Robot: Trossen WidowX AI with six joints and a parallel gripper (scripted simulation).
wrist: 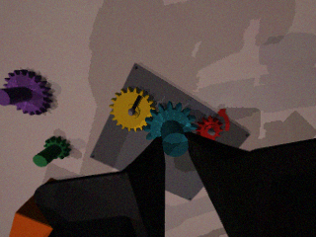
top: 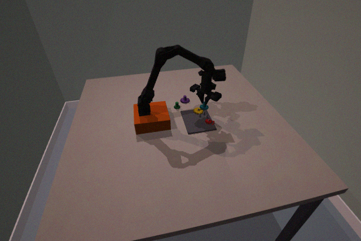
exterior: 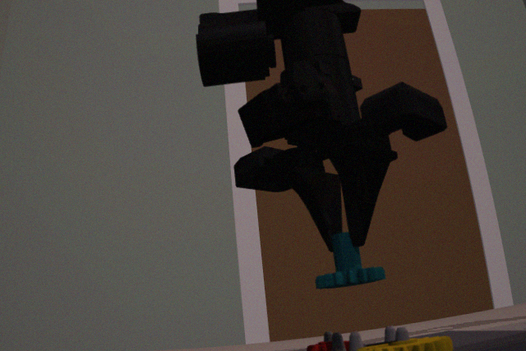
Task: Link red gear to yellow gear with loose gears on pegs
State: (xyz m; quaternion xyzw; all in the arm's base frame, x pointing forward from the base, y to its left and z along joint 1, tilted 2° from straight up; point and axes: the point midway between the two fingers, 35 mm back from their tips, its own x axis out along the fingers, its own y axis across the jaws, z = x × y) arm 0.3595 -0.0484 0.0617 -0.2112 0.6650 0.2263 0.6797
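The red gear is 1 cm ahead of my gripper tip, 7 cm to the right of it and 8 cm below it. Also, from my gripper tip: green gear: 14 cm behind, 13 cm to the left, 8 cm below; then teal gear: 1 cm below; then yellow gear: 2 cm behind, 4 cm to the left, 8 cm below.
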